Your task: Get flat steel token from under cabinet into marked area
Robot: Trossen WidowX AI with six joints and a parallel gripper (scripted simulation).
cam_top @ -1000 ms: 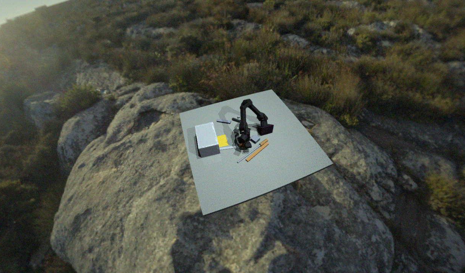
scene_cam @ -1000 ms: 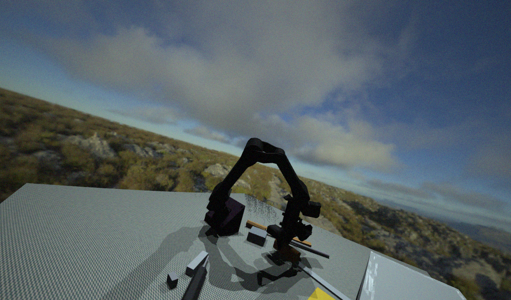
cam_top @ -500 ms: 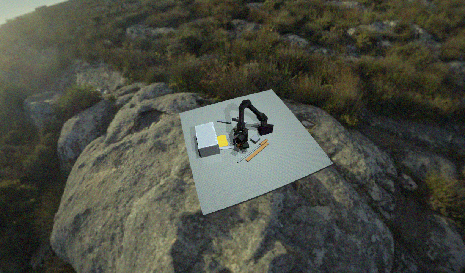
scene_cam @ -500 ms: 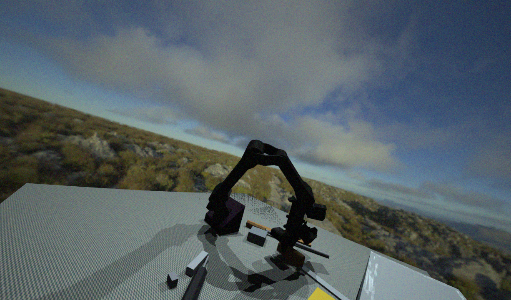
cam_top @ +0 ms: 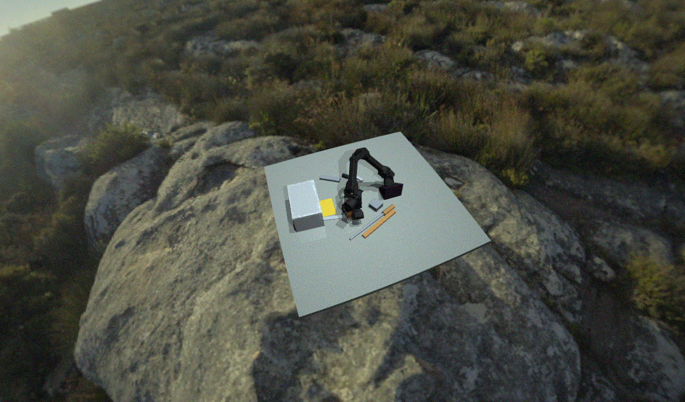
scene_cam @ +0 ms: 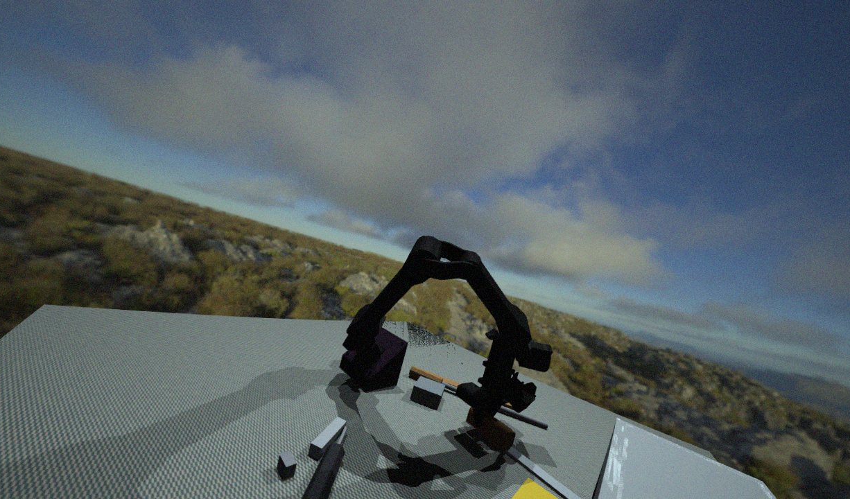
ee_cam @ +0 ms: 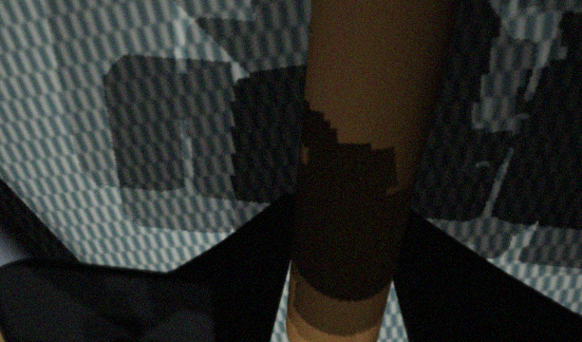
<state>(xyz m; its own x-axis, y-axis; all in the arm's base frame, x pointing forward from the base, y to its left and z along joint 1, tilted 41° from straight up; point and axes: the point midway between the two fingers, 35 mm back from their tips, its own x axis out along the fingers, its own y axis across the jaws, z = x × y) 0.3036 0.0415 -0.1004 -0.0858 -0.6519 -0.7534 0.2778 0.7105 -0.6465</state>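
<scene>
My gripper tip is now 150 mm past the grey block, 10 mm to the left of it and 10 mm below it. From my gripper tip the other things lie so: grey bar: 150 mm behind, 310 mm to the right; small grey cube: 130 mm behind, 390 mm to the right; wooden stick: 100 mm behind, 130 mm to the left.
</scene>
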